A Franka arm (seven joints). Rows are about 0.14 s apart.
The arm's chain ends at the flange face. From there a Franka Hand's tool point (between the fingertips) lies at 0.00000 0.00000 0.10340 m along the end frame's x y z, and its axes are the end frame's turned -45 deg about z.
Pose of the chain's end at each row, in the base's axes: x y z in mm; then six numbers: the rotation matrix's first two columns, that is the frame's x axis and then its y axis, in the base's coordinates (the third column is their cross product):
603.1 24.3 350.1 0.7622 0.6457 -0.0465 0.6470 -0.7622 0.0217
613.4 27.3 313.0 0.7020 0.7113 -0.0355 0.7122 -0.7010 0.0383
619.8 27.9 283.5 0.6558 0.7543 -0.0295 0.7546 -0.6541 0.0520
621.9 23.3 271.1 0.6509 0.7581 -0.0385 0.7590 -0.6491 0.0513
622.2 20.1 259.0 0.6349 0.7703 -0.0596 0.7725 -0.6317 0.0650
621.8 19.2 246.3 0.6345 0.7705 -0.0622 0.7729 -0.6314 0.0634
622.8 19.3 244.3 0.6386 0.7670 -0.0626 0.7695 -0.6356 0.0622
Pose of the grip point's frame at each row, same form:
600.9 19.5 246.8 0.0815 0.9955 -0.0482 0.9965 -0.0824 -0.0175
613.6 21.9 209.7 -0.0072 0.9986 -0.0522 1.0000 0.0073 0.0020
621.9 22.1 180.3 -0.0699 0.9959 -0.0576 0.9973 0.0709 0.0159
623.3 16.8 167.9 -0.0764 0.9950 -0.0635 0.9969 0.0771 0.0091
623.5 11.1 156.0 -0.0973 0.9914 -0.0881 0.9952 0.0980 0.0038
622.8 10.1 143.3 -0.0979 0.9913 -0.0888 0.9952 0.0984 0.0008
623.6 10.2 141.3 -0.0926 0.9918 -0.0882 0.9957 0.0929 -0.0003

